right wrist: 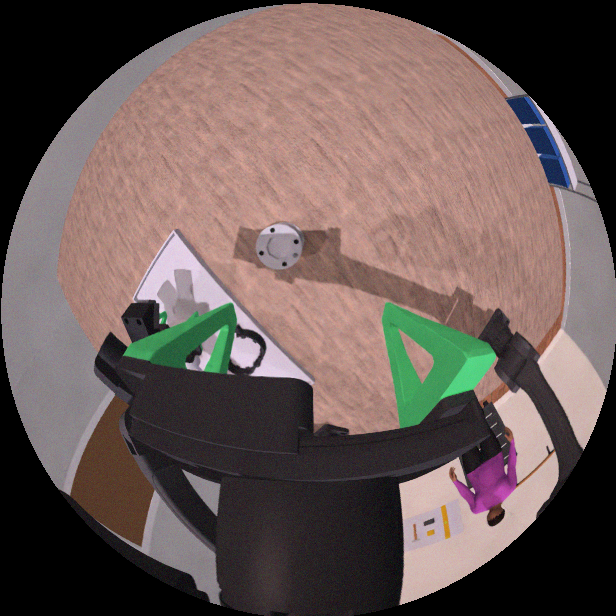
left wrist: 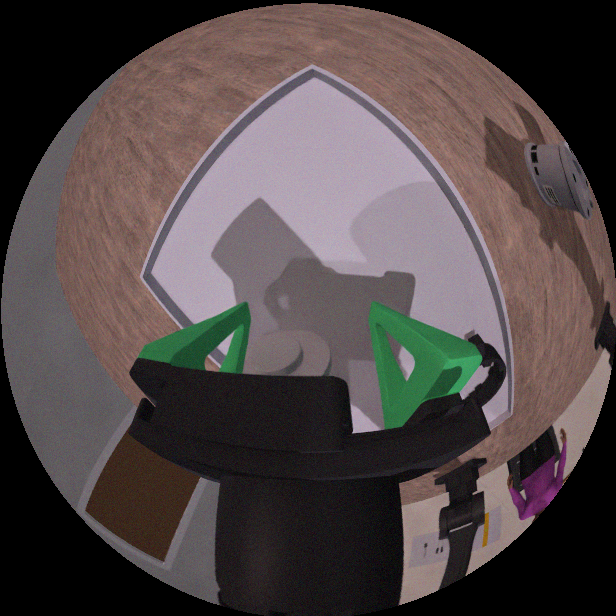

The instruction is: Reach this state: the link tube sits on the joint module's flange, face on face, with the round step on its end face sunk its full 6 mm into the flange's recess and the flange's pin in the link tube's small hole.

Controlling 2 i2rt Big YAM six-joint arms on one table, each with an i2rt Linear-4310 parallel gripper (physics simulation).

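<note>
The grey link tube (left wrist: 293, 344) stands on a white mat (left wrist: 321, 189), its round end face towards the camera. My left gripper (left wrist: 313, 344) is low over the mat, with its green fingers open on either side of the tube and gaps showing. The grey joint module (left wrist: 560, 178) sits on the wooden table, far right of the mat. In the right wrist view the joint module (right wrist: 279, 245) shows its round flange face with small holes. My right gripper (right wrist: 310, 350) is open and empty above bare table, short of the module. The link tube (right wrist: 181, 298) and the mat (right wrist: 229, 321) show at the left.
The wooden round table top ends near the lower right, where a pale floor begins. The right arm's black base (left wrist: 459, 505) and a figure in magenta (left wrist: 540, 488) stand beyond the edge. A brown panel (left wrist: 137, 505) lies at the lower left.
</note>
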